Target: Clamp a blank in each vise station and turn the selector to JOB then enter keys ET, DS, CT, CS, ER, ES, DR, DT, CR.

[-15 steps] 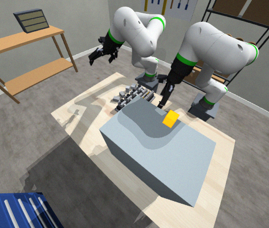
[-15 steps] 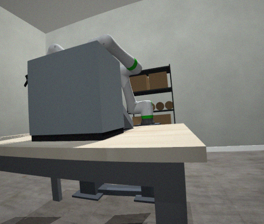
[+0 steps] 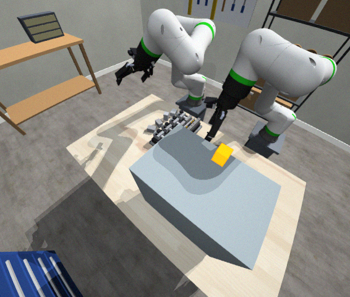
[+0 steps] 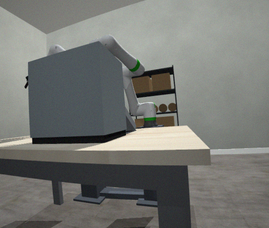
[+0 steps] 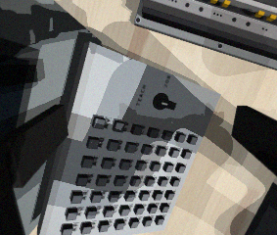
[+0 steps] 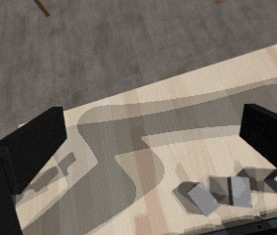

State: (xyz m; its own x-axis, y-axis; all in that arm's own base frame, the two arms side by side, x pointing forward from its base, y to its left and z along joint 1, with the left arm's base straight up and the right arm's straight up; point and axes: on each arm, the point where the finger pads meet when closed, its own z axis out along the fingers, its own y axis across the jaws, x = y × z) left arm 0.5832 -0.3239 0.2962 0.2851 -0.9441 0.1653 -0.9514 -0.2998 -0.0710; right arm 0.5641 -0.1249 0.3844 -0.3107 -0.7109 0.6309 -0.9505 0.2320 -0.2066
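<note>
Now: left hand 20 cm above the key, 12 cm to the right of it and 4 cm past it. Also, from my left hand: selector (17 cm below, 2 cm behind, 1 cm to the right); key panel (22 cm below, 10 cm to the left, 1 cm ahead).
</note>
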